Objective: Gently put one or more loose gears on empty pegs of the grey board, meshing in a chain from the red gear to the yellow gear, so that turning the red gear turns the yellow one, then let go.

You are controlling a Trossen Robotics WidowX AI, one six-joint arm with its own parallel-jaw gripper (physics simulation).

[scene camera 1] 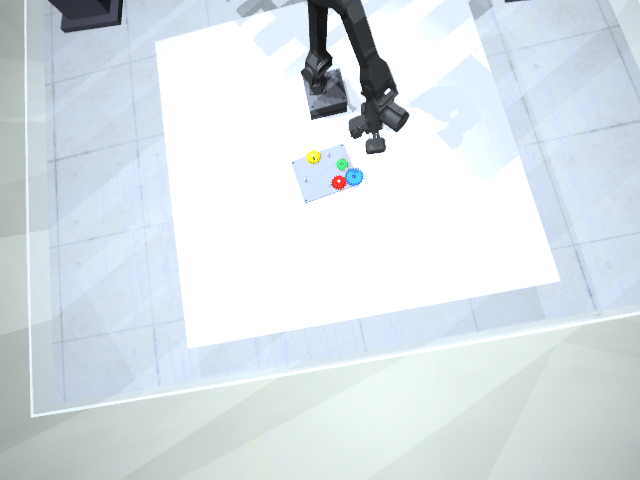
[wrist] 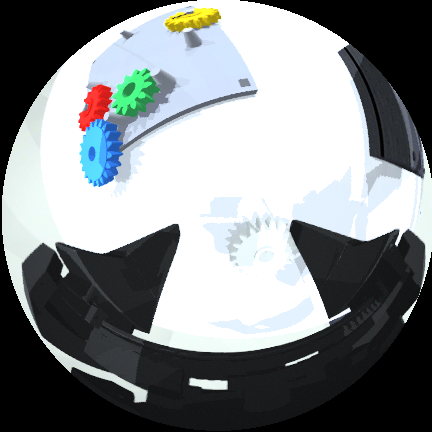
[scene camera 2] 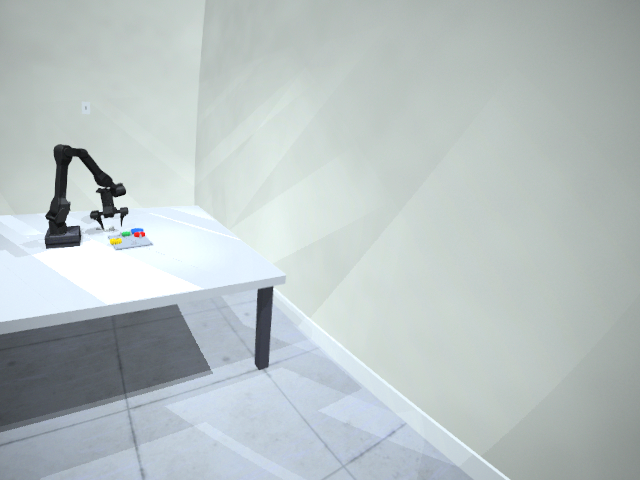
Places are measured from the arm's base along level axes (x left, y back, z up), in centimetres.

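Pixels of known places: gripper, between the fingertips: [wrist: 236,227] [scene camera 2: 112,228]; arm's base, origin of its link: [scene camera 1: 317,86] [scene camera 2: 58,233].
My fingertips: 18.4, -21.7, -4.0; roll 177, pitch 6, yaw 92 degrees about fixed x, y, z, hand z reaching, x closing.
Ahead of a thing's pixels: the offset from my fingertips to its top centre, as dx, dy, dz. "*": to the spot under its first point. Level surfaces: height alone.
My gripper [scene camera 1: 366,137] [scene camera 2: 112,227] [wrist: 236,227] is open and empty, beside the board. A white gear {+2.8, +2.7, +0.3} [wrist: 263,245] lies on the table below the fingers, nearer the right finger in the wrist view. The grey board {-18.1, -9.3, +1.4} [scene camera 1: 320,181] [scene camera 2: 130,245] [wrist: 215,70] bears the yellow gear {-21.6, -3.7, +0.9} [scene camera 1: 313,157] [scene camera 2: 115,241] [wrist: 195,21] and red gear {* -12.8, -14.8, +1.3} [scene camera 1: 338,182] [scene camera 2: 139,234] [wrist: 98,102]. The green gear {-11.1, -7.7, +0.9} [scene camera 1: 341,164] [scene camera 2: 125,234] [wrist: 142,92] is near the red one. The blue gear {-7.1, -12.9, +0.9} [scene camera 1: 354,176] [scene camera 2: 136,230] [wrist: 100,152] overhangs the board's edge by the red gear. Whether green and blue sit on pegs is unclear.
Bare pegs stand on the board, one {-16.0, -3.3, +1.2} [scene camera 1: 328,155] [wrist: 191,39] near the yellow gear and another {-25.0, -12.4, +1.2} [scene camera 1: 305,180] [wrist: 126,34] farther off. The arm's dark base [scene camera 1: 328,100] [scene camera 2: 63,237] [wrist: 397,120] stands on the white table {dz -1.6} [scene camera 1: 258,268] [scene camera 2: 206,266].
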